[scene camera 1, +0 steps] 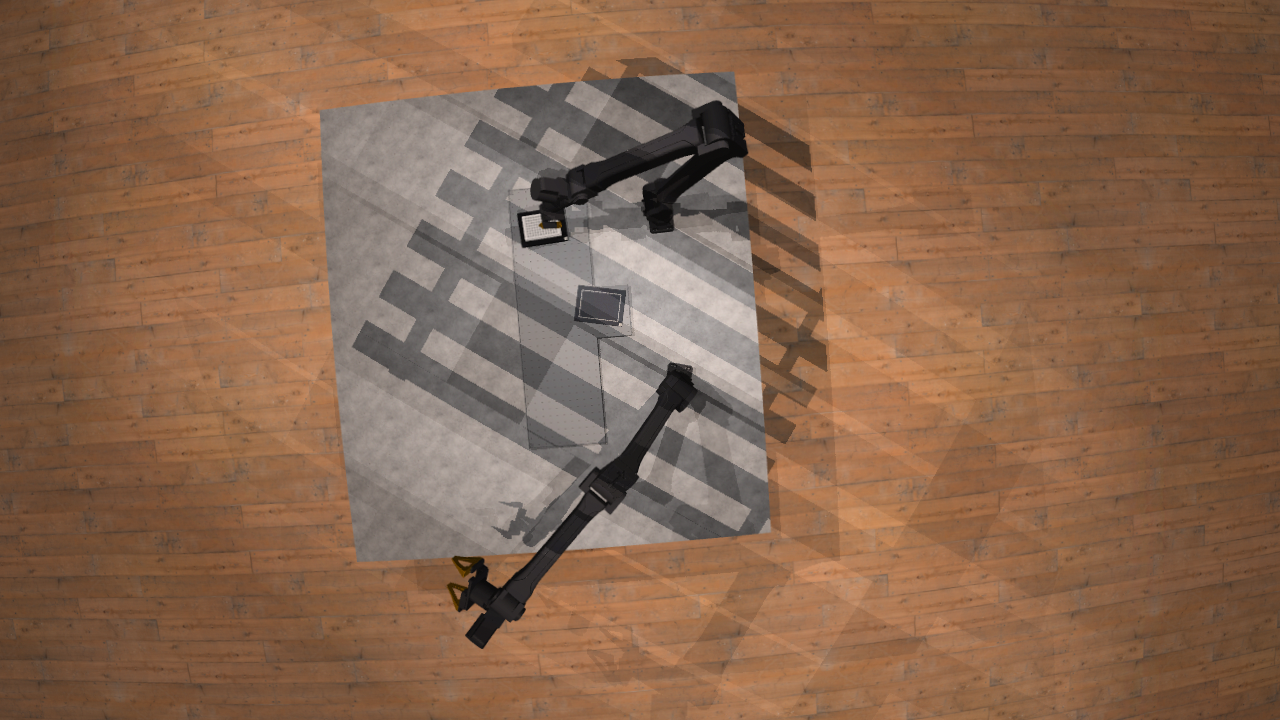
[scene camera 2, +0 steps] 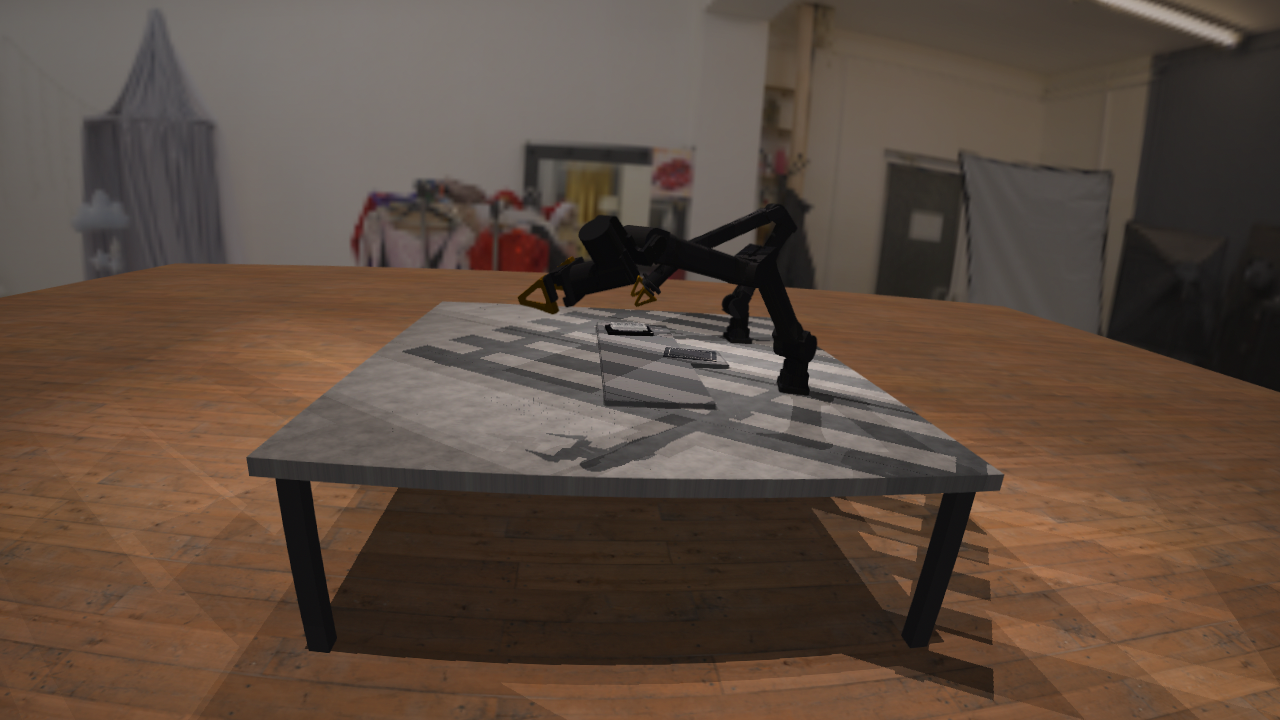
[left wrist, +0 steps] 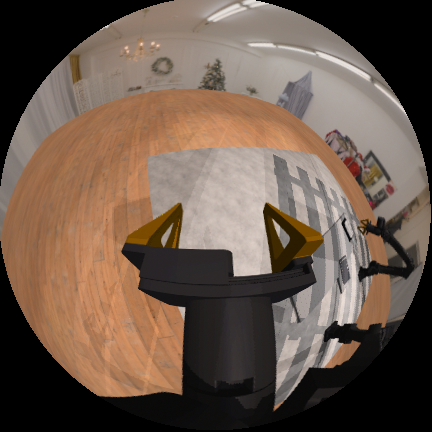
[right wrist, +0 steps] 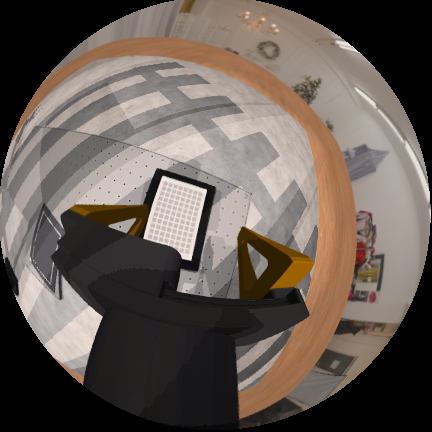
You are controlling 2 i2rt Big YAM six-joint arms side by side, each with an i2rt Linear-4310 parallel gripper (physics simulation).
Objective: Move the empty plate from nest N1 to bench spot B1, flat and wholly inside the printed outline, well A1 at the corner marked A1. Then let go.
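Places are measured from the left arm's base along level axes (x back, y right, z up), in centimetres.
Pixels of known places: left gripper, fingertip midpoint: [scene camera 1: 450, 570] [scene camera 2: 530, 292] [left wrist: 223, 206]; right gripper, fingertip midpoint: [scene camera 1: 537, 210] [scene camera 2: 633, 300] [left wrist: 358, 223] [right wrist: 192, 221]; left arm's base, origin of the base link: [scene camera 1: 677, 380] [scene camera 2: 792, 387] [left wrist: 329, 330]; right arm's base, origin of the base link: [scene camera 1: 660, 216] [scene camera 2: 737, 339] [left wrist: 359, 273].
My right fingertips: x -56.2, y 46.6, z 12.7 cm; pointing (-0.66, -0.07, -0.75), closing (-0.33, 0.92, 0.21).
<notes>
For each thing: its top centre in the pictures, then the offset to it from my right fingertips. "spot": a spot on its surface instead. Level surfaces: height alone.
- white gridded plate, middle of its top: [right wrist: 174, 216] [scene camera 2: 628, 324] [scene camera 1: 541, 225] dx -0.7, dy -1.9, dz -8.8 cm
- black-framed nest, middle of its top: [right wrist: 174, 217] [scene camera 2: 629, 327] [scene camera 1: 541, 225] [left wrist: 348, 228] dx -0.7, dy -1.8, dz -9.7 cm
- dark grey pad with a white outline, surface spot: [right wrist: 45, 247] [scene camera 2: 688, 353] [scene camera 1: 598, 303] [left wrist: 344, 267] spot: dx +23.4, dy -24.8, dz -11.3 cm
- thin perforated board, its level: dz -11.4 cm
- grey table, its level: dz -12.7 cm
The white gridded plate [scene camera 1: 534, 231] [scene camera 2: 628, 328] [right wrist: 177, 215] lies flat in the black-framed nest [right wrist: 206, 225] near one end of the perforated board. The dark grey pad with a white outline [scene camera 1: 599, 305] [scene camera 2: 689, 354] [left wrist: 343, 267] [right wrist: 45, 247] lies beside the board; the labels are too small to read. My right gripper [scene camera 1: 550, 224] [scene camera 2: 642, 292] [right wrist: 192, 221] is open and empty above the plate, pointing down at it, with its fingers apart from the plate. Its arm hides part of the plate in scene camera 1. My left gripper [scene camera 1: 454, 577] [scene camera 2: 537, 295] [left wrist: 223, 206] is open and empty, raised beyond the table edge.
The thin perforated board [scene camera 1: 562, 407] [scene camera 2: 653, 390] lies on the grey table [scene camera 1: 402, 501] [scene camera 2: 375, 438], marked by striped shadows. The left arm [scene camera 1: 554, 541] stretches from its base near the board past the table's edge. Wooden floor [scene camera 1: 179, 358] surrounds the table.
</notes>
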